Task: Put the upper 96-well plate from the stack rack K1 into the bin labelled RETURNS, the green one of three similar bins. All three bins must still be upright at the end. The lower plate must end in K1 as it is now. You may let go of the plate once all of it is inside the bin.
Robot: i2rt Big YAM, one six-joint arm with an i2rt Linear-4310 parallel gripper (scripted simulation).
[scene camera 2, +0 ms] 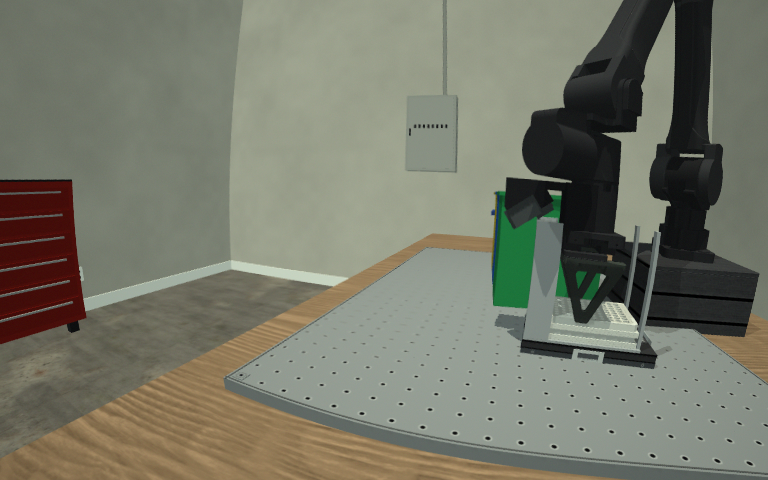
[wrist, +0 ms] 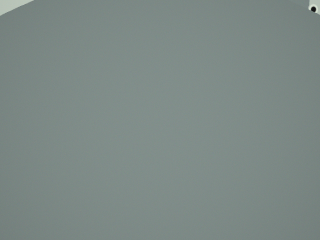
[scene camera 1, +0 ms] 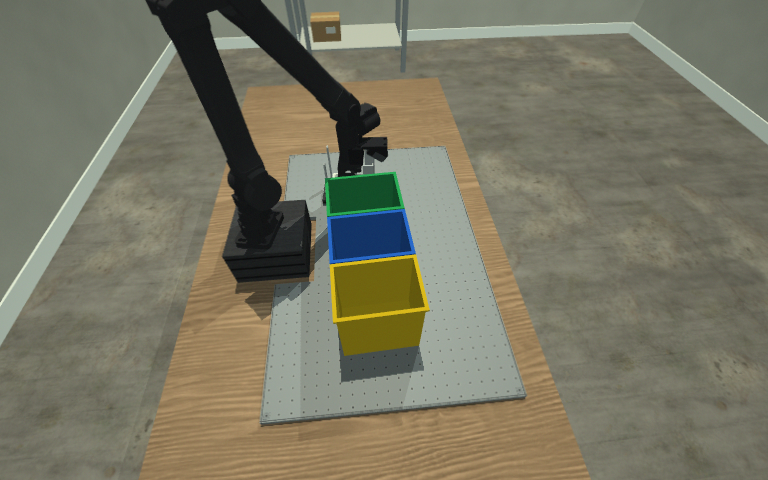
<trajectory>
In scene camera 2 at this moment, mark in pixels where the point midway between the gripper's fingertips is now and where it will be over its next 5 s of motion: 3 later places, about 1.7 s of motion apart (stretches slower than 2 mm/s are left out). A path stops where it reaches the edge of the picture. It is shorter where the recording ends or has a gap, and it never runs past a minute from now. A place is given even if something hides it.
The gripper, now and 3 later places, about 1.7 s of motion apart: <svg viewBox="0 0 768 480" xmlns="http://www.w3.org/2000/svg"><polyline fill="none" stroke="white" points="577,311 585,259 595,197 580,167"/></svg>
</trajectory>
